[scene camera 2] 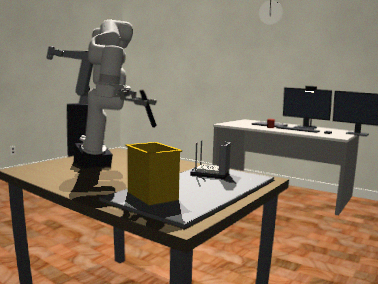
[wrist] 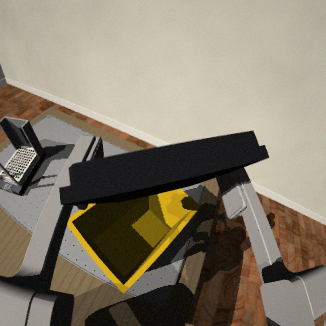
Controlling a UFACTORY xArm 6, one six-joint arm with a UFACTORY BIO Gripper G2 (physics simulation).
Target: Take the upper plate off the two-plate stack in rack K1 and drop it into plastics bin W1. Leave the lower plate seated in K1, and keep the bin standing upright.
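Places are measured from the arm's base along level axes (x down, y left, z ahead), in centimetres.
Pixels of known places: end effector, tool point: [scene camera 2: 145, 102] [wrist: 164, 178]; arm's base, origin of the base link: [scene camera 2: 93, 148].
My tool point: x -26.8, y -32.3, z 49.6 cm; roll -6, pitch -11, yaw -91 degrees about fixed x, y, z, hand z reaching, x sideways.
Note:
Ahead of a thing's pixels: the offset from my tool point to its middle. "spot": to the spot under its first point. Level surfaces: height alone.
My gripper [scene camera 2: 148, 102] [wrist: 162, 162] is shut on the black upper plate @(dx +2.3, dy +0.1, dz +1.1 cm) [scene camera 2: 151, 118] [wrist: 125, 171]. The plate is steeply tilted in the scene view and shows edge-on across both fingers in the wrist view. It is held in the air, higher than the bin rim and apart from the bin. The yellow bin @(dx +24.9, dy +1.1, dz +2.6 cm) [scene camera 2: 152, 175] [wrist: 97, 255] stands upright with its mouth open; the plate hides part of its far rim in the wrist view. Rack K1 @(dx +26.5, dy +41.0, dz +9.8 cm) [scene camera 2: 225, 159] [wrist: 15, 127] stands on the board, away from the gripper. The white lower plate @(dx +31.1, dy +41.0, dz +10.7 cm) [scene camera 2: 209, 168] [wrist: 21, 162] lies in the rack.
The grey board @(dx +33.8 cm) [scene camera 2: 200, 200] [wrist: 15, 207] lies on the wooden table @(dx +35.1 cm) [scene camera 2: 50, 175] and carries the bin and the rack. The rack has thin upright posts @(spot: dx +24.8, dy +44.0, dz +4.0 cm) [scene camera 2: 201, 152]. A second arm [scene camera 2: 84, 75] stands behind mine. A desk [scene camera 2: 290, 145] with monitors is at the back right.

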